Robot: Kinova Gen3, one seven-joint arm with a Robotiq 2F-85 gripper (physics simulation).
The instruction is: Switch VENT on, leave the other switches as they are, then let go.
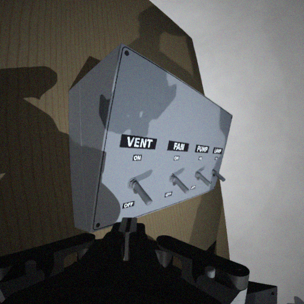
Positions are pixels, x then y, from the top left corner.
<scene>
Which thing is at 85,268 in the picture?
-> The gripper.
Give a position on a grey switch panel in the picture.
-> At 130,120
</scene>
